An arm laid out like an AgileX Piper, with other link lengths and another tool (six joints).
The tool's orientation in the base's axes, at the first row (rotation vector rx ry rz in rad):
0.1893, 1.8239, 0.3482
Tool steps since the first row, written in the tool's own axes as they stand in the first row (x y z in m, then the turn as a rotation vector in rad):
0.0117, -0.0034, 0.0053, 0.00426, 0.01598, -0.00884
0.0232, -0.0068, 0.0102, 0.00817, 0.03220, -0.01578
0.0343, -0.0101, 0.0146, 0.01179, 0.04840, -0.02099
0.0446, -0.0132, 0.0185, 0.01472, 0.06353, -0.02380
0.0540, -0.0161, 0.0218, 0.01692, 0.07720, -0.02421
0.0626, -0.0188, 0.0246, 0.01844, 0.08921, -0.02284
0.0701, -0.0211, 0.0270, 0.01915, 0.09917, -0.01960
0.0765, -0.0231, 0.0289, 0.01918, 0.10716, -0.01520
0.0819, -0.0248, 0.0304, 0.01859, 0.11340, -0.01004
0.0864, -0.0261, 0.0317, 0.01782, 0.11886, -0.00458
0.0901, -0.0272, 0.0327, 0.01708, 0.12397, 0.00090
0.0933, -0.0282, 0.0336, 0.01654, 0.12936, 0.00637
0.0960, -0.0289, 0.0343, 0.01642, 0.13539, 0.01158
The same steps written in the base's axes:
0.0020, 0.0011, -0.0131, -0.01047, 0.01513, 0.00361
0.0037, 0.0021, -0.0259, -0.01903, 0.03064, 0.00716
0.0050, 0.0030, -0.0382, -0.02586, 0.04629, 0.01053
0.0060, 0.0038, -0.0495, -0.03013, 0.06105, 0.01358
0.0067, 0.0044, -0.0599, -0.03182, 0.07454, 0.01623
0.0071, 0.0049, -0.0693, -0.03154, 0.08651, 0.01850
0.0075, 0.0053, -0.0775, -0.02913, 0.09655, 0.02036
0.0076, 0.0057, -0.0844, -0.02532, 0.10469, 0.02191
0.0076, 0.0059, -0.0903, -0.02052, 0.11110, 0.02325
0.0077, 0.0063, -0.0951, -0.01535, 0.11677, 0.02442
0.0077, 0.0065, -0.0991, -0.01014, 0.12211, 0.02544
0.0077, 0.0067, -0.1026, -0.00502, 0.12778, 0.02638
0.0077, 0.0069, -0.1055, -0.00029, 0.13414, 0.02721

